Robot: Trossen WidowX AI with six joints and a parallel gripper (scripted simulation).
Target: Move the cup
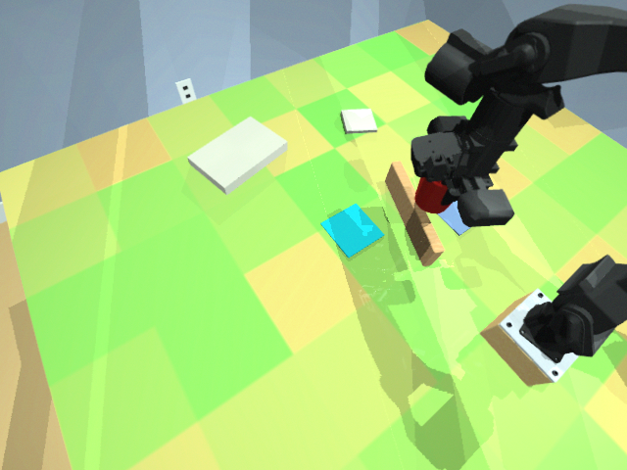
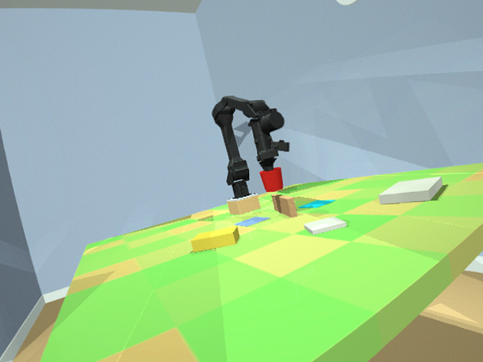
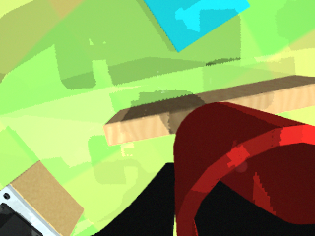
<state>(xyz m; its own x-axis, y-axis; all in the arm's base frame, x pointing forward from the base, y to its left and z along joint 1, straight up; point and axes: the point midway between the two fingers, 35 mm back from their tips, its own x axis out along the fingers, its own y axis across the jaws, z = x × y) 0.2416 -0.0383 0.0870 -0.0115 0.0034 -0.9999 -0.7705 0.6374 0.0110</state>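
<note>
Now: the cyan pad 100 mm ahead of my gripper tip, 80 mm to the left of it and 130 mm below it. Also, from my gripper tip: red cup 20 mm ahead, 20 mm to the right; brown wooden block 40 mm ahead, 20 mm to the right, 100 mm below; light blue pad 20 mm behind, 120 mm to the right, 130 mm below.
</note>
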